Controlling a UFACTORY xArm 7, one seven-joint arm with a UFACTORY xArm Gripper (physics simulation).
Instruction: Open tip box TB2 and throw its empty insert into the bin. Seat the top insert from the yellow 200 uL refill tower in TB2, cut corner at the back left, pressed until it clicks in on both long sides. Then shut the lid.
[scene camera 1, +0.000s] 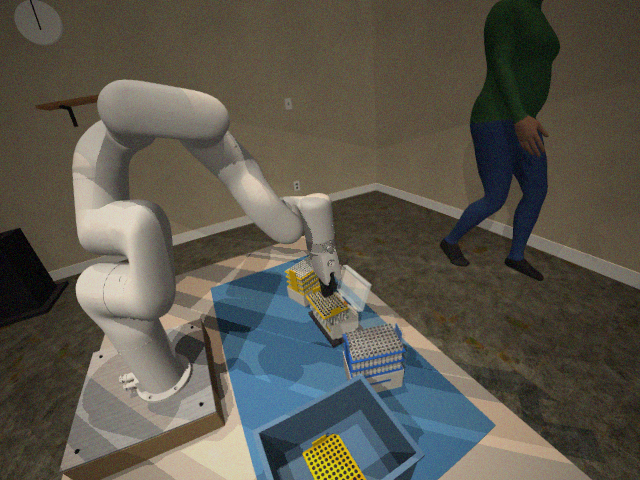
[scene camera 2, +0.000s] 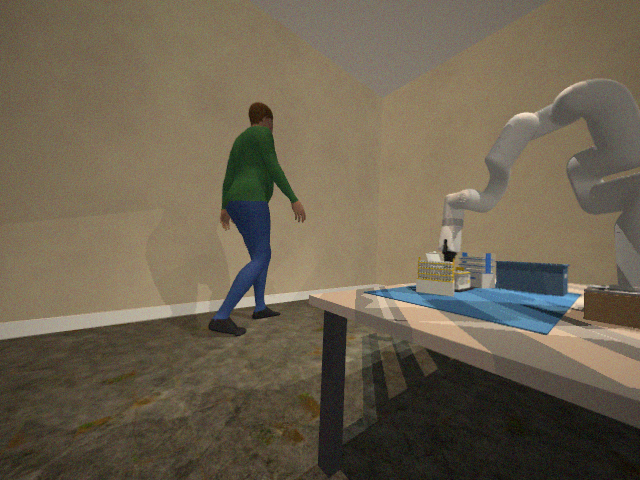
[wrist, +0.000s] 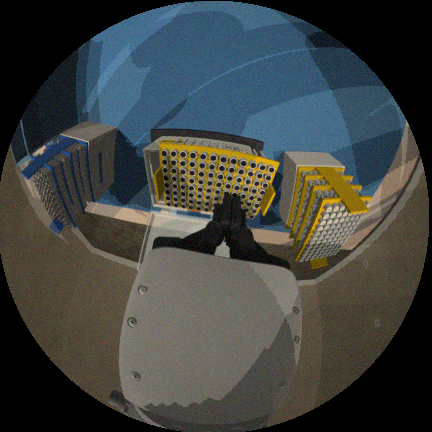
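Tip box TB2 (scene camera 1: 350, 323) (scene camera 2: 463, 281) (wrist: 151, 176) stands in the middle with its clear lid (scene camera 1: 354, 290) (wrist: 172, 231) open. A yellow insert full of tips (scene camera 1: 323, 303) (wrist: 200, 175) is in it but stands proud, looks tilted, and reaches past the box's right end in the wrist view; tips show below its plate. My gripper (scene camera 1: 328, 293) (wrist: 228, 204) is shut and empty, its fingertips at the insert's lid-side edge, near its right end in the wrist view; contact is unclear. The yellow refill tower (scene camera 1: 302, 279) (scene camera 2: 435, 273) (wrist: 327, 225) stands beside TB2. An empty yellow insert (scene camera 1: 333, 458) lies in the bin (scene camera 1: 305, 417) (scene camera 2: 532, 277).
A blue refill tower (scene camera 1: 373, 356) (scene camera 2: 478, 269) (wrist: 75, 172) stands between TB2 and the bin. A dark base (scene camera 1: 323, 328) (wrist: 205, 134) lies under TB2. The blue mat (scene camera 1: 289, 356) (scene camera 2: 496, 305) (wrist: 200, 75) lies under these things. A person (scene camera 1: 516, 103) (scene camera 2: 250, 191) is beyond the table.
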